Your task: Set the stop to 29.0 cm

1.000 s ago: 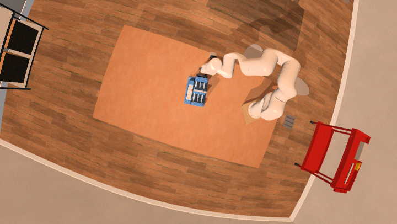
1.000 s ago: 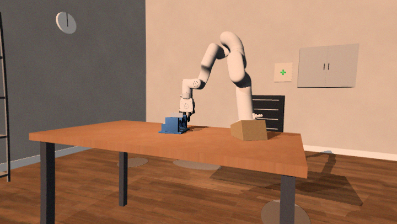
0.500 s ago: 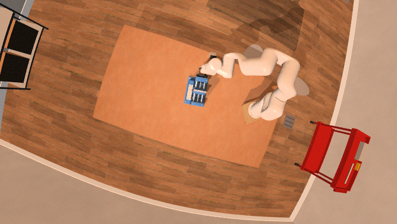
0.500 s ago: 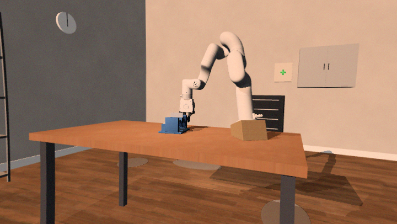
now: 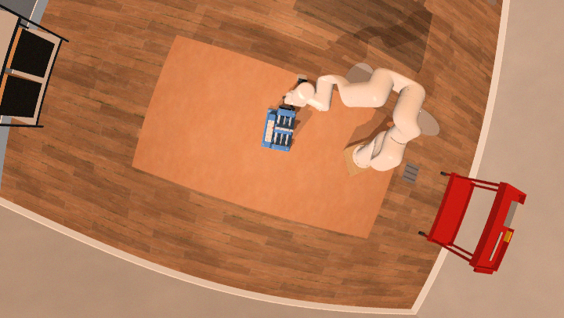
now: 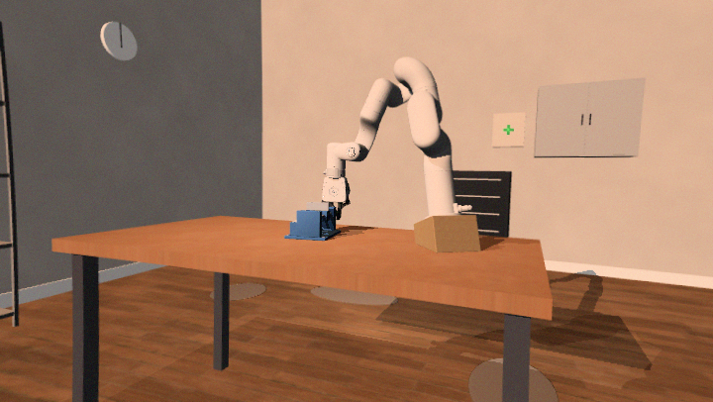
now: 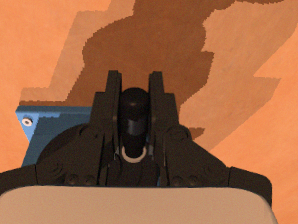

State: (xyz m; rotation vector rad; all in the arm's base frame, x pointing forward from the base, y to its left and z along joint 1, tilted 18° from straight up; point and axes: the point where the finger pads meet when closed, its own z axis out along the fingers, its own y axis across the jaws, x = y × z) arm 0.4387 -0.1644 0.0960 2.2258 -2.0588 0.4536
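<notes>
Right now the stop block is 15 cm to the left of my hand, 3 cm ahead of it and 3 cm above it. Round my hand: black crank handle (1 cm to the left); black handwheel (2 cm to the left).
</notes>
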